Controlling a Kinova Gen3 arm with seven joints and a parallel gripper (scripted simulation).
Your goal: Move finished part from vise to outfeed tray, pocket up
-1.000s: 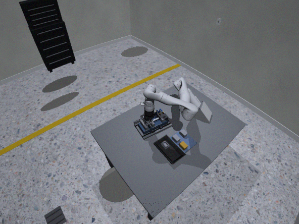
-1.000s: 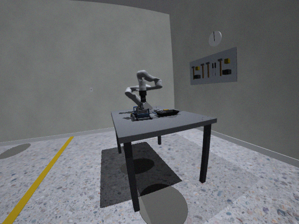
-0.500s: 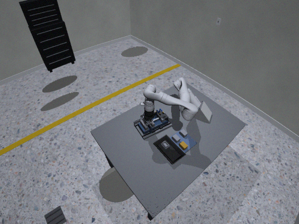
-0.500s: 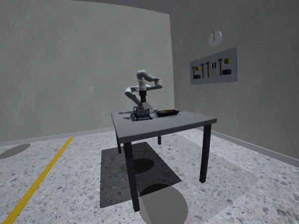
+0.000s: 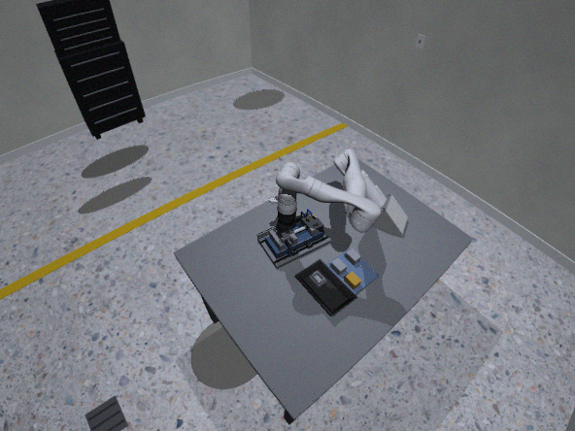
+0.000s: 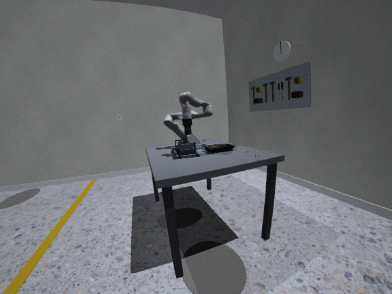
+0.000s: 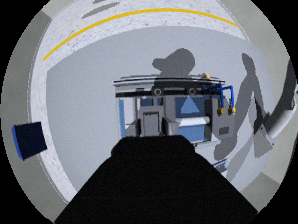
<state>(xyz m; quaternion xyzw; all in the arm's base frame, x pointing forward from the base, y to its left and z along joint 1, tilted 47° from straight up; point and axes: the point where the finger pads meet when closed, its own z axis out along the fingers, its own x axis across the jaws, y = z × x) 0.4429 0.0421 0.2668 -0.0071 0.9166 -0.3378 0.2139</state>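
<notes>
Right now the vise is 6 cm behind my hand, 1 cm to the left of it and 8 cm below it. Round my hand: yellow block 11 cm behind, 35 cm to the left, 10 cm below.
</notes>
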